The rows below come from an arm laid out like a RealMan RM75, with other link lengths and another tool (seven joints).
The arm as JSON. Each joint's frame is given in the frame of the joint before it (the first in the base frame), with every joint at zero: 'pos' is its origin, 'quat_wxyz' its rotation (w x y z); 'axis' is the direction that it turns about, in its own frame. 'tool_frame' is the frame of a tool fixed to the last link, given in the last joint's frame.
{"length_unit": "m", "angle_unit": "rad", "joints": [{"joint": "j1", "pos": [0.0, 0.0, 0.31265], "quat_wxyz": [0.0, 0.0, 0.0, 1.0], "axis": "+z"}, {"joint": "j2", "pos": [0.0, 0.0, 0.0], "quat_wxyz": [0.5, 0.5, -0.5, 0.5], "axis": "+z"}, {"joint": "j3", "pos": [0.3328, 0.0, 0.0], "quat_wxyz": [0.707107, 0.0, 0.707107, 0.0], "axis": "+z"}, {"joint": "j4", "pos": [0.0, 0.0, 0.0], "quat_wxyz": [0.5, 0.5, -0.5, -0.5], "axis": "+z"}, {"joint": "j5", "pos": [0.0, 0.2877, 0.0], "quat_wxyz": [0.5, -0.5, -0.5, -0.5], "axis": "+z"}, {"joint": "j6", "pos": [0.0, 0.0, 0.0], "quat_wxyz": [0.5, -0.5, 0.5, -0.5], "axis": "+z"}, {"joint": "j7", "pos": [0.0, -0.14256, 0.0], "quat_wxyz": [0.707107, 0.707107, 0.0, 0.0], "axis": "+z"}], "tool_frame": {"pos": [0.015, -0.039, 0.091], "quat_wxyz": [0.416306, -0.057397, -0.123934, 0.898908]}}
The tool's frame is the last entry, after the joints.
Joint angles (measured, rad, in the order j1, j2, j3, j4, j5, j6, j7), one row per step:
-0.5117, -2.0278, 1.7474, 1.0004, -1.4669, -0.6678, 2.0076
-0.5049, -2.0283, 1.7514, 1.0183, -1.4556, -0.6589, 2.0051
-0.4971, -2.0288, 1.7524, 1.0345, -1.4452, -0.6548, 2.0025
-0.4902, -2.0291, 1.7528, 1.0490, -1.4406, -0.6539, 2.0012
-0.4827, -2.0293, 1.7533, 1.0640, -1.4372, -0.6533, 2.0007
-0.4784, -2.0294, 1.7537, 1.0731, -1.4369, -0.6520, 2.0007
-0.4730, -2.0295, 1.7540, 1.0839, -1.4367, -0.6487, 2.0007
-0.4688, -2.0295, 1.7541, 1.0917, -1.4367, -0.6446, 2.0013
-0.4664, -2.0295, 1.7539, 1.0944, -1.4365, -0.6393, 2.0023
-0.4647, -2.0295, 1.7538, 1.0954, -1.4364, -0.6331, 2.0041
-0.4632, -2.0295, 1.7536, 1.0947, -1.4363, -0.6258, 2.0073
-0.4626, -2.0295, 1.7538, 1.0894, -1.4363, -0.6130, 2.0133
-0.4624, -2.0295, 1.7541, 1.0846, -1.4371, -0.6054, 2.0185
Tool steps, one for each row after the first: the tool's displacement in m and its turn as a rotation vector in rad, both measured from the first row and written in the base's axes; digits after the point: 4 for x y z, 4 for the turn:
0.0033, -0.0005, 0.0017, 0.0107, 0.0042, -0.0111
0.0055, -0.0014, 0.0036, 0.0187, 0.0067, -0.0189
0.0080, -0.0025, 0.0055, 0.0236, 0.0049, -0.0254
0.0105, -0.0038, 0.0075, 0.0284, 0.0023, -0.0320
0.0124, -0.0044, 0.0089, 0.0321, -0.0006, -0.0357
0.0144, -0.0048, 0.0109, 0.0384, -0.0043, -0.0393
0.0156, -0.0048, 0.0127, 0.0449, -0.0067, -0.0417
0.0154, -0.0042, 0.0140, 0.0513, -0.0070, -0.0414
0.0148, -0.0034, 0.0151, 0.0581, -0.0063, -0.0409
0.0135, -0.0023, 0.0161, 0.0657, -0.0043, -0.0400
0.0106, -0.0004, 0.0170, 0.0774, 0.0011, -0.0374
0.0083, 0.0007, 0.0173, 0.0839, 0.0052, -0.0357

